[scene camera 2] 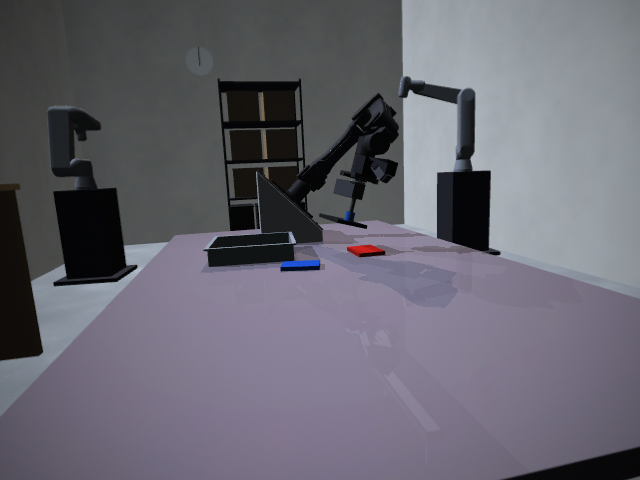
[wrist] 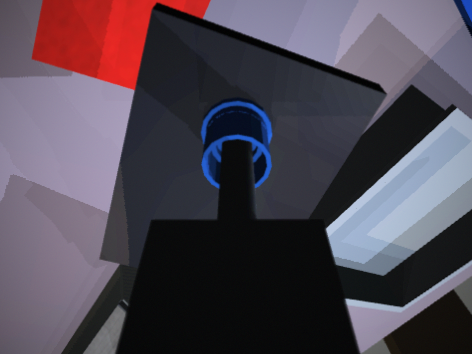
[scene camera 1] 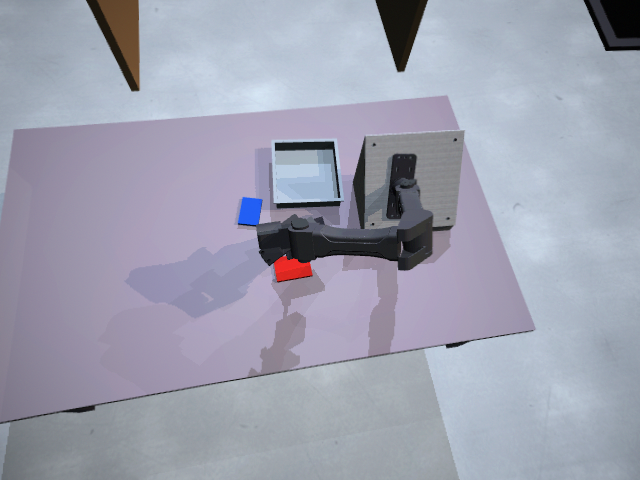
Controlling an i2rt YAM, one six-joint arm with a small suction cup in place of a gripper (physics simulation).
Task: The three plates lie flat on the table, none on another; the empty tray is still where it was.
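Where they show: hand at its tool point: [scene camera 2: 347, 224] [wrist: 236, 118]; arm's base at its link origin: [scene camera 2: 290, 200] [scene camera 1: 400, 187].
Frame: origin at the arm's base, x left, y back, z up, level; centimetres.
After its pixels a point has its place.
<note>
My suction cup [scene camera 2: 349, 215] [wrist: 236, 145] @(x 15.0, y -32.7, z -5.7 cm) is shut on a black plate [scene camera 2: 343, 221] @(x 13.0, y -37.0, z -4.3 cm) [wrist: 280, 145] @(x 13.4, y -33.1, z -4.2 cm), held slightly tilted above the table, behind the red plate in scene camera 2. In scene camera 1 the arm hides the black plate. The red plate [scene camera 1: 293, 270] @(x 21.0, y -33.2, z -13.2 cm) [scene camera 2: 366, 250] @(x 19.6, y -35.8, z -13.1 cm) [wrist: 90, 37] @(x 20.6, y -30.0, z -13.1 cm) lies flat on the table, partly under the arm in scene camera 1. The blue plate [scene camera 1: 250, 211] @(x 0.3, y -46.3, z -13.2 cm) [scene camera 2: 300, 265] @(x -0.1, y -48.6, z -13.1 cm) [wrist: 467, 11] @(x 1.1, y -43.4, z -13.2 cm) lies flat beside the tray, apart from the red one. The grey tray [scene camera 1: 307, 202] @(x -0.5, y -28.0, z -9.4 cm) [scene camera 2: 250, 255] @(x -12.9, y -38.1, z -11.9 cm) [wrist: 400, 308] @(x -24.1, y -17.4, z -9.2 cm) stands upright and empty on the table [scene camera 1: 129, 170] @(x -16.5, y -86.0, z -14.2 cm) [scene camera 2: 232, 361] @(x -11.9, y -95.5, z -14.2 cm).
The arm's sloped grey base block [scene camera 1: 444, 170] @(x -3.7, y 13.2, z 3.0 cm) [scene camera 2: 281, 217] @(x -3.8, y -11.3, z -4.9 cm) stands right of the tray in scene camera 1. In scene camera 2, a shelf rack [scene camera 2: 261, 124] and two grey robot arms on black pedestals [scene camera 2: 90, 232] [scene camera 2: 471, 209] stand beyond the table.
</note>
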